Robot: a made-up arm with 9 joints. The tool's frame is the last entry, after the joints.
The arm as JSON. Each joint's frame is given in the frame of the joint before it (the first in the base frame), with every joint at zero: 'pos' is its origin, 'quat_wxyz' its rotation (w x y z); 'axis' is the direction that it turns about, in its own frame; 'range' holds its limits. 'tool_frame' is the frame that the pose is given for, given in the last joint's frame.
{
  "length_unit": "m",
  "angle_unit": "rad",
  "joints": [
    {
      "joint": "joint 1",
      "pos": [
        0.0,
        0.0,
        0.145
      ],
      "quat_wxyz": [
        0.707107,
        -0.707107,
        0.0,
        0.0
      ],
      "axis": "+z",
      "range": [
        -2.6,
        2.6
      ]
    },
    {
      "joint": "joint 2",
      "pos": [
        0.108,
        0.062,
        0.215
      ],
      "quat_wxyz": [
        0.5,
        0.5,
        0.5,
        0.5
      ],
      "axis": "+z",
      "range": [
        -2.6,
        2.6
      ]
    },
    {
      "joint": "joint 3",
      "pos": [
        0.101,
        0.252,
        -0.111
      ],
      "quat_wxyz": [
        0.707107,
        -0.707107,
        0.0,
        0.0
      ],
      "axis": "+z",
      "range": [
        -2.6,
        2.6
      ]
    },
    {
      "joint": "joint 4",
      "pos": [
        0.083,
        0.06,
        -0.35
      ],
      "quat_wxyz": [
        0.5,
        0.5,
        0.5,
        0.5
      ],
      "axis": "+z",
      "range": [
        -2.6,
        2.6
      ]
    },
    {
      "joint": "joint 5",
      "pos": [
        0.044,
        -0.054,
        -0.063
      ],
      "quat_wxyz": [
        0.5,
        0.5,
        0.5,
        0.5
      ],
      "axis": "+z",
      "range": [
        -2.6,
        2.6
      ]
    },
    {
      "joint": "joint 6",
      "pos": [
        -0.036,
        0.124,
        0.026
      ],
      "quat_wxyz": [
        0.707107,
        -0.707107,
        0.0,
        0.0
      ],
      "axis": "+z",
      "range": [
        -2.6,
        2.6
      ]
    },
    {
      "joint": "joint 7",
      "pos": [
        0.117,
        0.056,
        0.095
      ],
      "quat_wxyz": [
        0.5,
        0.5,
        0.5,
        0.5
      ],
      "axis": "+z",
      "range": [
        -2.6,
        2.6
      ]
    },
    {
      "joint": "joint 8",
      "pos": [
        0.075,
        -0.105,
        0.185
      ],
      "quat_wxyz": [
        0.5,
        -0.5,
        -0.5,
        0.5
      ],
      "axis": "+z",
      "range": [
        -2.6,
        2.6
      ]
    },
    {
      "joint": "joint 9",
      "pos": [
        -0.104,
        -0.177,
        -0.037
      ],
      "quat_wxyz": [
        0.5,
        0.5,
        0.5,
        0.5
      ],
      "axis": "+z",
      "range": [
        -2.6,
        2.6
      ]
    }
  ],
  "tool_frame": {
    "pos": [
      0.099,
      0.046,
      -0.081
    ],
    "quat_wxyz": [
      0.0,
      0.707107,
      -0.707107,
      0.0
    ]
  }
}
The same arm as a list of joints. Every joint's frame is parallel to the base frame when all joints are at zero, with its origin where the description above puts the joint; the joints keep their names.
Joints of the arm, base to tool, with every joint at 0 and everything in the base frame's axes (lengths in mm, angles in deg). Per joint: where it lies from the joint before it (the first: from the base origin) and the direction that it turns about. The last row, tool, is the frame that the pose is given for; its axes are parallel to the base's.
joint 1: offset 0 0 145 axis 0 1 0
joint 2: offset 108 215 -62 axis 1 0 0
joint 3: offset -111 252 -101 axis 0 1 0
joint 4: offset -60 -350 -83 axis 0 0 -1
joint 5: offset -44 -54 63 axis -1 0 0
joint 6: offset -26 -36 -124 axis 0 0 -1
joint 7: offset 56 117 -95 axis 0 1 0
joint 8: offset 75 185 105 axis -1 0 0
joint 9: offset 37 177 104 axis 0 0 -1
tool: offset -46 -99 81
Joint limits (deg, base to tool): -148.97..148.97 -148.97..148.97 -148.97..148.97 -148.97..148.97 -148.97..148.97 -148.97..148.97 -148.97..148.97 -148.97..148.97 -148.97..148.97

